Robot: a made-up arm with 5 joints.
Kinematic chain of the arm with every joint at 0, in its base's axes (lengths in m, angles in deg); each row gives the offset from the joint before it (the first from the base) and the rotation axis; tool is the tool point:
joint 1: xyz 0 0 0.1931 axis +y
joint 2: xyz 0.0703 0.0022 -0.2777 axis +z
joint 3: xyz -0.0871 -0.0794 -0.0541 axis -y
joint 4: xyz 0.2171 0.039 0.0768 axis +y
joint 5: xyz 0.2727 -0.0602 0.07 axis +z
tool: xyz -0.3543 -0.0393 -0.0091
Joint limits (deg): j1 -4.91..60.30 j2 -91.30..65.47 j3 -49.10..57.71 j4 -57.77..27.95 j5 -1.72..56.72
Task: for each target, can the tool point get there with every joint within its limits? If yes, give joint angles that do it. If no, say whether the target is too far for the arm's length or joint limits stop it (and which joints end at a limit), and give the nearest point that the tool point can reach.
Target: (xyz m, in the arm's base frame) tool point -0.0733 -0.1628 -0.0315
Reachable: yes | joints 44.14 11.86 18.31 -32.60 4.63
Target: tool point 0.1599 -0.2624 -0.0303
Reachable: yes | joints 27.75 36.30 35.99 -26.40 31.04
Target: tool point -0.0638 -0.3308 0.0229
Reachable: yes | joints 3.88 -33.41 8.09 -39.51 37.03
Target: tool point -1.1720 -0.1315 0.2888
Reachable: no: joint limits stop it (at a limit: joint 1, joint 2, joint 3, joint 4, joint 5) | nearest point -0.6439 -0.1856 0.2315 | short by 0.534 m
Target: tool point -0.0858 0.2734 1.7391
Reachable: no: too far | nearest point -0.1581 0.0788 0.5018 | short by 1.255 m
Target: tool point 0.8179 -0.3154 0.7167
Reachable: no: joint limits stop it (at a limit: joint 1, joint 2, joint 3, joint 5) | nearest point 0.4397 -0.1890 0.2493 | short by 0.614 m
